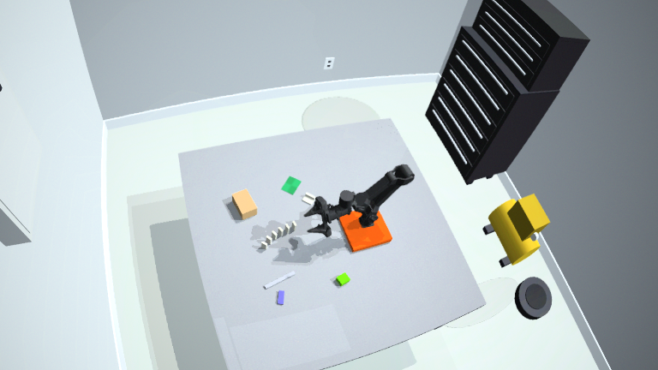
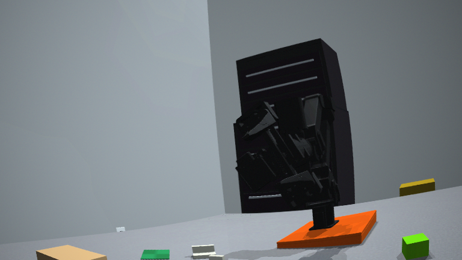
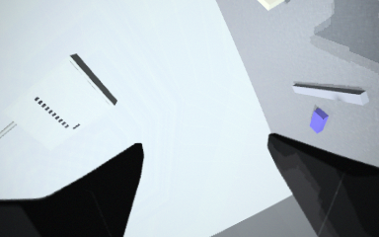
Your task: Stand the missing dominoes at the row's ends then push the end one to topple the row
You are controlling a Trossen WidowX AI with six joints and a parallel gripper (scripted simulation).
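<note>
Right now the green tile is 40 mm behind my gripper tip, 340 mm to the right of it and 210 mm below it. From my gripper tip the other things lie so: green cube: 130 mm behind, 220 mm to the left, 190 mm below; purple block: 160 mm ahead, 240 mm to the left, 200 mm below; thin strip: 140 mm ahead, 160 mm to the left, 200 mm below.
</note>
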